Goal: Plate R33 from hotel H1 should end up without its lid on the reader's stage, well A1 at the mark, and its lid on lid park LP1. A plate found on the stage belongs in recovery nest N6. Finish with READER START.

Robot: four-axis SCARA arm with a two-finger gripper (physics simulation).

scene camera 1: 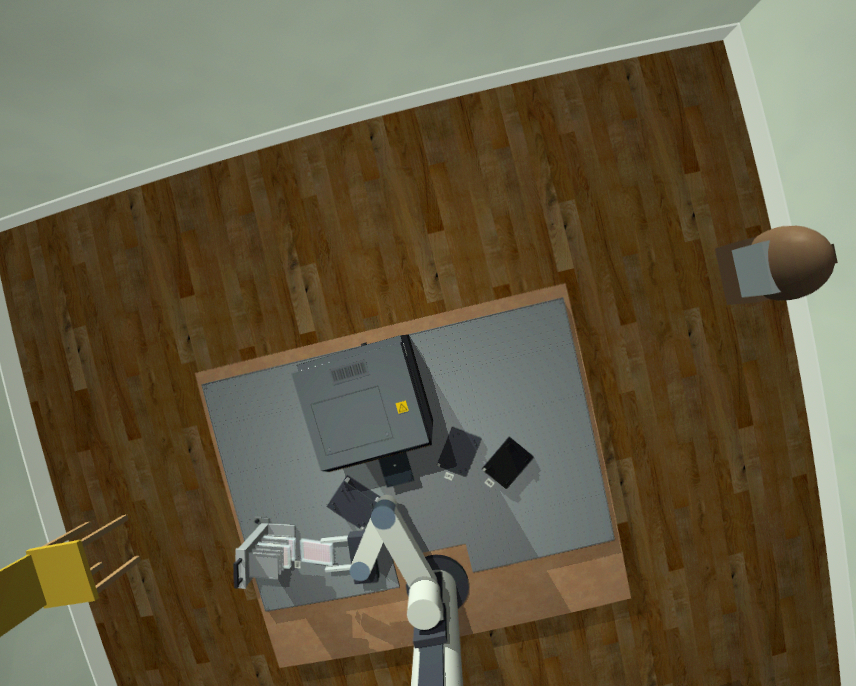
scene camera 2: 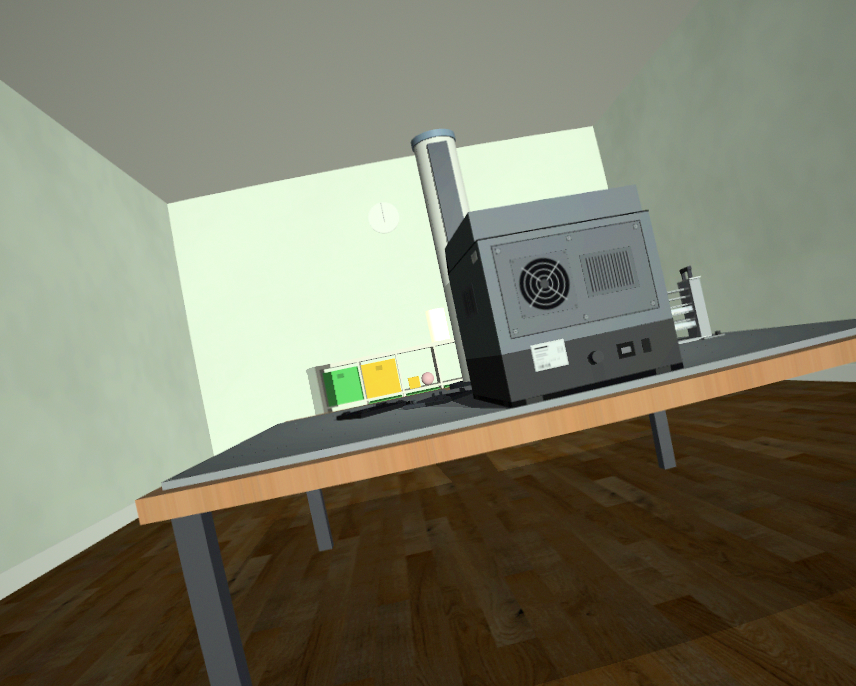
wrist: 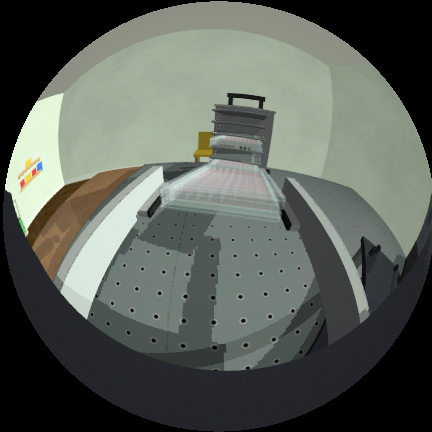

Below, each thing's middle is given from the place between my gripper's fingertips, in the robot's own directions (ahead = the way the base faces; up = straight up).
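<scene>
Position of the dark stage point(scene camera 1: 393, 475) relative to my hand: 4 cm above, 31 cm ahead of and 36 cm to the right of it.
</scene>
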